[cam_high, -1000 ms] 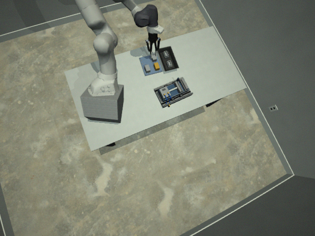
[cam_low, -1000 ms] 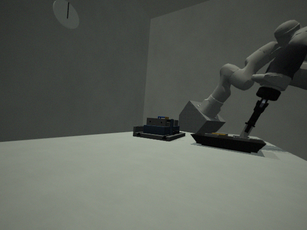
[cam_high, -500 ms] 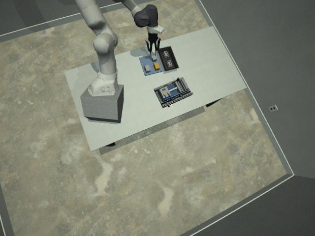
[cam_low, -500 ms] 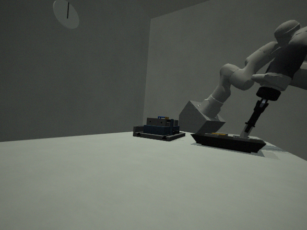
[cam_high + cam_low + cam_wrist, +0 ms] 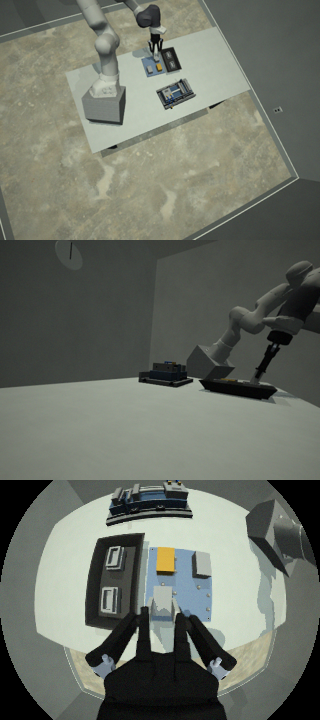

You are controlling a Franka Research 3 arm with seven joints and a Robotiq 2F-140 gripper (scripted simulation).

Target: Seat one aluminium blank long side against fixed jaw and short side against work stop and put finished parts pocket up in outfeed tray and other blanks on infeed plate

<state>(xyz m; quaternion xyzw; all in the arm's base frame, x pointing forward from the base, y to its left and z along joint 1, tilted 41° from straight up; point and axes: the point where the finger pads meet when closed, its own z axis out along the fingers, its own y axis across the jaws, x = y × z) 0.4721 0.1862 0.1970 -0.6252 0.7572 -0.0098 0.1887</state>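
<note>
The brass blank is 10 mm behind my hand, 110 mm to the right of it and 40 mm below it.
</note>
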